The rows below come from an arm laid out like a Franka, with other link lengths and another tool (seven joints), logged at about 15 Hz.
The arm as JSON. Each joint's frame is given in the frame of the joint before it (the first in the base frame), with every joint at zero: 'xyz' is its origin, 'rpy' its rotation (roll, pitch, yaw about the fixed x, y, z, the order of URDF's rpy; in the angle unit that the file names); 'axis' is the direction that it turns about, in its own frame. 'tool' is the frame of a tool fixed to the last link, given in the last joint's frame.
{
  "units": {
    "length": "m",
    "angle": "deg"
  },
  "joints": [
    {
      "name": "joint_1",
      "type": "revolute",
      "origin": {
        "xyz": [
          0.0,
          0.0,
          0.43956
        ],
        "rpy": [
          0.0,
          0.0,
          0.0
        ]
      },
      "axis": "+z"
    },
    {
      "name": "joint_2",
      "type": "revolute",
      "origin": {
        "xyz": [
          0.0,
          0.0,
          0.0
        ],
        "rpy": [
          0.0,
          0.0,
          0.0
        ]
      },
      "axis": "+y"
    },
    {
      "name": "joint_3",
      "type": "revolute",
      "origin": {
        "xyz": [
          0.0,
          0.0,
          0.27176
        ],
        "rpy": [
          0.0,
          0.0,
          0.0
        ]
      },
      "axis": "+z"
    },
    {
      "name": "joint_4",
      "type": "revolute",
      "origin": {
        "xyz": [
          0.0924,
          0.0,
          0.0
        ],
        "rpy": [
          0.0,
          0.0,
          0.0
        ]
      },
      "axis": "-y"
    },
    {
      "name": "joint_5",
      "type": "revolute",
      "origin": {
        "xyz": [
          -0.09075,
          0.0,
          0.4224
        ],
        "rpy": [
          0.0,
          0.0,
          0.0
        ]
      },
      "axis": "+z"
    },
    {
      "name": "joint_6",
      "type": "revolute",
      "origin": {
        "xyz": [
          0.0,
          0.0,
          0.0
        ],
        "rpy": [
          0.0,
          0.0,
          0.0
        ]
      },
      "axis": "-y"
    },
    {
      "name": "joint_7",
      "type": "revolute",
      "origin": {
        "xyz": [
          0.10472,
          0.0,
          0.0
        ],
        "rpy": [
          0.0,
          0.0,
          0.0
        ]
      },
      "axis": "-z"
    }
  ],
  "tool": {
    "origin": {
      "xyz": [
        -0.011,
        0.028,
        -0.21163
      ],
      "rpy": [
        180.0,
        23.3,
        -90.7
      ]
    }
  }
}
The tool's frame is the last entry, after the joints.
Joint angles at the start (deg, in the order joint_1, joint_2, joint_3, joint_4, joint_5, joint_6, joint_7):
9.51 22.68 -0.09 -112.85 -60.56 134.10 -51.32
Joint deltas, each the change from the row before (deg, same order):
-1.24 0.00 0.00 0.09 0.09 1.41 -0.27
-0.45 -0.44 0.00 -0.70 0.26 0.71 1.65
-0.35 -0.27 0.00 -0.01 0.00 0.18 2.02
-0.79 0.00 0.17 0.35 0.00 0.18 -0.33
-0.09 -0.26 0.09 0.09 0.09 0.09 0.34
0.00 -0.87 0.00 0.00 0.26 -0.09 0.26
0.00 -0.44 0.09 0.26 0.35 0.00 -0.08
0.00 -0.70 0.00 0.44 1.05 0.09 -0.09
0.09 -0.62 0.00 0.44 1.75 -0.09 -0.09
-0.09 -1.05 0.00 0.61 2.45 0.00 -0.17
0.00 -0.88 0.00 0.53 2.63 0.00 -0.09
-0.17 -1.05 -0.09 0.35 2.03 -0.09 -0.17
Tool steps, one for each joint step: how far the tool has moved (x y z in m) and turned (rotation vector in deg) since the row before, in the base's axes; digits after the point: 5 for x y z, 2 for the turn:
0.00379 -0.00934 0.00076 0.96 -0.48 -0.24
-0.00271 -0.00252 -0.00141 1.19 -0.93 -1.45
0.00087 -0.00262 0.00233 0.84 -1.46 -1.77
0.00304 -0.00624 0.00292 0.12 -0.23 -0.27
0.00156 0.00072 0.00350 0.31 -0.56 -0.27
0.00243 0.00034 0.00969 0.32 -0.95 -0.43
0.00290 0.00173 0.00695 0.34 -0.62 -0.10
0.00438 0.00178 0.01099 0.92 -1.03 -0.59
0.00296 0.00285 0.00944 1.34 -0.80 -1.06
0.00471 0.00198 0.01554 1.99 -1.33 -1.54
0.00334 0.00324 0.01283 2.17 -1.11 -1.57
0.00276 -0.00081 0.01389 1.63 -1.07 -1.41

